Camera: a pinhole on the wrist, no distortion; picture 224 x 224 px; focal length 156.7 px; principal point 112.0 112.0 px. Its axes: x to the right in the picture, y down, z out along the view. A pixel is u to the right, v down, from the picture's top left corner.
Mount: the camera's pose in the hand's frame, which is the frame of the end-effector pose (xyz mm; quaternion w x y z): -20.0 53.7 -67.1 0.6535 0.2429 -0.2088 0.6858
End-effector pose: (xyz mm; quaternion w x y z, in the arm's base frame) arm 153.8 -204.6 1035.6 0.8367 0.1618 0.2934 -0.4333
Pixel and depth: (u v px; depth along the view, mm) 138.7 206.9 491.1
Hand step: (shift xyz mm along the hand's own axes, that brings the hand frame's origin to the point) -289.5 -193.8 383.2
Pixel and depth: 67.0 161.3 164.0
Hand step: -60.3 -85.8 36.3
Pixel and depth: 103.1 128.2 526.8
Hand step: -41.8 -291.4 335.2
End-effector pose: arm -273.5 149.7 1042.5 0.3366 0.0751 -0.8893 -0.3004
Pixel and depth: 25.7 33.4 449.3
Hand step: 238.8 -401.1 133.0
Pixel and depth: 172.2 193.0 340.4
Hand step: -178.7 -58.2 288.2
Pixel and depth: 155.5 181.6 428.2
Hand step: -187.3 -121.5 351.2
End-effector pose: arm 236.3 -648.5 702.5 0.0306 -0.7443 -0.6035 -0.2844
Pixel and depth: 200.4 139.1 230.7
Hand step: -49.5 15.5 196.4
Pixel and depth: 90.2 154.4 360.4
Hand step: -94.2 -209.5 192.0
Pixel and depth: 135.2 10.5 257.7
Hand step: 161.0 -61.8 155.7
